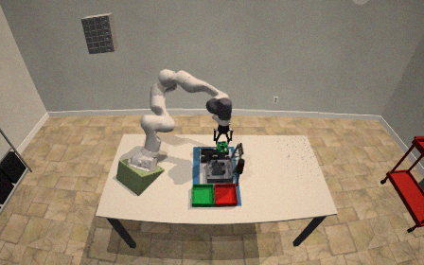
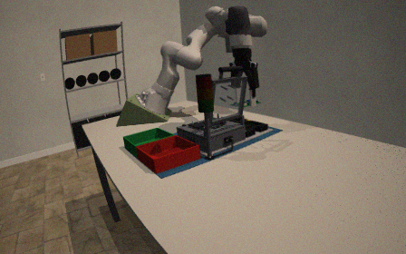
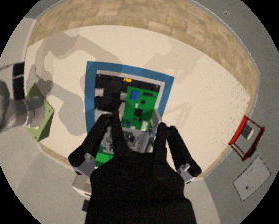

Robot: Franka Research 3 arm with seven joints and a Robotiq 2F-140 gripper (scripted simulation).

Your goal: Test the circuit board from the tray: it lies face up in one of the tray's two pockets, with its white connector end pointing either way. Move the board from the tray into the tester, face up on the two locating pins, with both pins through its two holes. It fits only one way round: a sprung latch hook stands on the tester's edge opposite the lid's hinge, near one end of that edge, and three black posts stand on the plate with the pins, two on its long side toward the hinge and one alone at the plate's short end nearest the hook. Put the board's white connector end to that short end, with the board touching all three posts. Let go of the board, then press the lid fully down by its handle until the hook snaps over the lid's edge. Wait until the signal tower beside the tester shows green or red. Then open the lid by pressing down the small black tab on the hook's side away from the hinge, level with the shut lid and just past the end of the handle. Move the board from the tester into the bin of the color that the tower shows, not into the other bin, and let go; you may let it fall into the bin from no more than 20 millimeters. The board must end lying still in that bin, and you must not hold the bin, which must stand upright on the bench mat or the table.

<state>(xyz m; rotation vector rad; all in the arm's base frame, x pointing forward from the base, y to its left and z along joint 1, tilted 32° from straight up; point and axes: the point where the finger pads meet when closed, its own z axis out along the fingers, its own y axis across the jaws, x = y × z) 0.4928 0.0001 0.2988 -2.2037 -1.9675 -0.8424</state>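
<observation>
My gripper is now 20 mm above the green circuit board. From my hand the other things lie so: plate: 40 mm behind, 160 mm to the right, 70 mm below; then red bin: 10 mm behind, 370 mm to the right, 130 mm below; then clear lid: 80 mm ahead, 170 mm to the right, 40 mm above.
</observation>
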